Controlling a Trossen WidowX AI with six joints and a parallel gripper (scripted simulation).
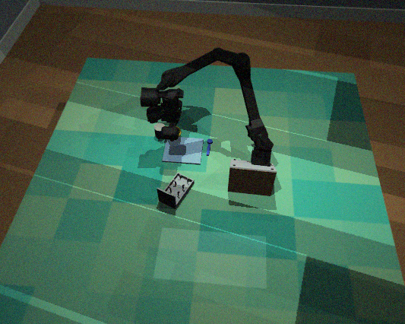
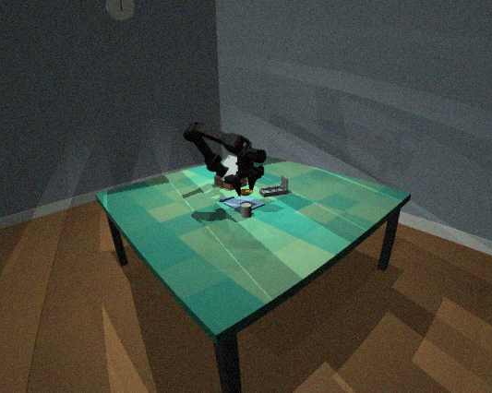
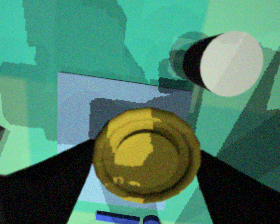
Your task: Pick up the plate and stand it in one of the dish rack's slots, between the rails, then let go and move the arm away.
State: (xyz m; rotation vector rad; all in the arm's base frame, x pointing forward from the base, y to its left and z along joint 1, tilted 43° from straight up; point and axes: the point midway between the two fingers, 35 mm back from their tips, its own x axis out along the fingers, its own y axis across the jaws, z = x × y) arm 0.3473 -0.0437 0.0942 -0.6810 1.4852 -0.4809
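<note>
Now: gripper tip 220 mm to the right of the grey dish rack, 60 mm past it and 40 mm above it. From my gripper tip the other things lie so: beige cup: 70 mm ahead, 50 mm to the right, 40 mm below; blue utensil: 140 mm behind, 60 mm below, 20 mm to the right; yellow plate: 10 mm above.
</note>
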